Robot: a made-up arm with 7 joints.
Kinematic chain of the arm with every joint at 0, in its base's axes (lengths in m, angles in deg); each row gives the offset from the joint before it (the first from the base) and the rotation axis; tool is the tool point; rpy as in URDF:
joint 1: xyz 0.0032 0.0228 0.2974 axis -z
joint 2: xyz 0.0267 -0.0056 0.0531 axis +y
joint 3: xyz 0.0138 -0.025 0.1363 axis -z
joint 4: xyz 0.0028 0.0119 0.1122 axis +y
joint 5: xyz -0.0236 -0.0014 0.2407 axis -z
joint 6: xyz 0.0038 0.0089 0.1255 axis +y
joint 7: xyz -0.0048 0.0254 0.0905 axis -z
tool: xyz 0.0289 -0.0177 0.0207 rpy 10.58 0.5 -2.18
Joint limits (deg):
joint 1: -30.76..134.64
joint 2: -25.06..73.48
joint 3: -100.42..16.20
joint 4: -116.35..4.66
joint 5: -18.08..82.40
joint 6: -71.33..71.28
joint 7: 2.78..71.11
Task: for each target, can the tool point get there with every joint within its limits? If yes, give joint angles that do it. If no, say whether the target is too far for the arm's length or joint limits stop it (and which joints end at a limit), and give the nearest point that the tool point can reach.
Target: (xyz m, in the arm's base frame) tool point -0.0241 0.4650 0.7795
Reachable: yes | joints 106.22 -12.47 -24.99 -44.12 27.23 -37.24 58.97
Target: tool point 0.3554 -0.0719 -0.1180
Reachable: no: joint limits stop it (at a limit: joint 1, joint 2, joint 3, joint 4, joint 5, joint 6, joint 7) | nearest point 0.3177 -0.1939 0.2055 | short by 0.348 m
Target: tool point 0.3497 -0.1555 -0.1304
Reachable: no: joint limits stop it (at a limit: joint 1, joint 2, joint 3, joint 4, joint 5, joint 6) | nearest point 0.3113 -0.2003 0.2036 | short by 0.339 m
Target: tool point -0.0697 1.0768 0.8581
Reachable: no: too far | nearest point -0.0336 0.5552 0.7120 | short by 0.543 m
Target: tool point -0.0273 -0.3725 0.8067
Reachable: yes | joints 17.91 41.97 -54.53 -63.87 1.52 -33.42 41.16
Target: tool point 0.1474 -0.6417 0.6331
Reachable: yes | joints 74.32 64.09 -64.78 -4.53 28.99 34.05 56.77
